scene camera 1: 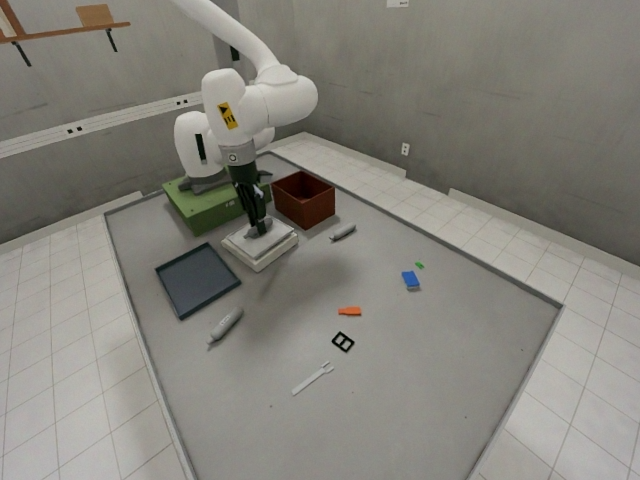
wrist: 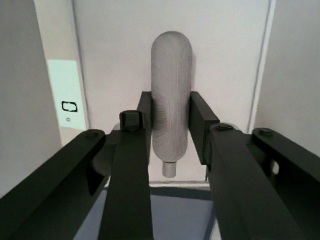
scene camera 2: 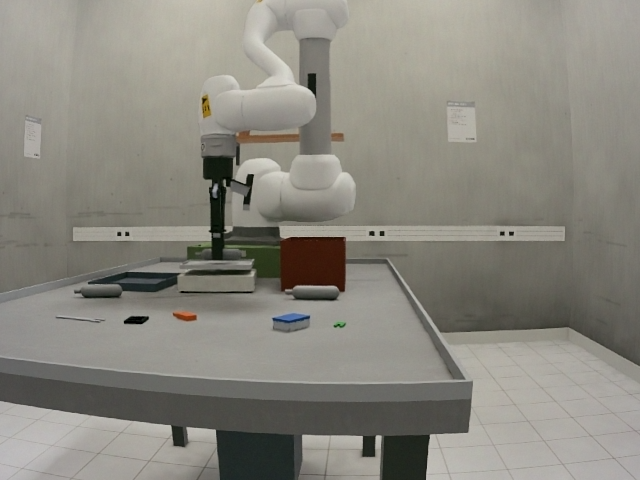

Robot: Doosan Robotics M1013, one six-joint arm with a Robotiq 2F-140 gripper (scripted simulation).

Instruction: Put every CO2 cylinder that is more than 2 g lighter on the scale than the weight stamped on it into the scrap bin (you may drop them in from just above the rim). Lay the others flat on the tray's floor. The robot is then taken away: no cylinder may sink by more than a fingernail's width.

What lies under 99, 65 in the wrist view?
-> A white scale.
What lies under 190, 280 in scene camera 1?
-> A dark blue tray.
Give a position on a red-brown scrap bin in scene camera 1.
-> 317, 197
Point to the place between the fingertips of the gripper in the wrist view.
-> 169, 107
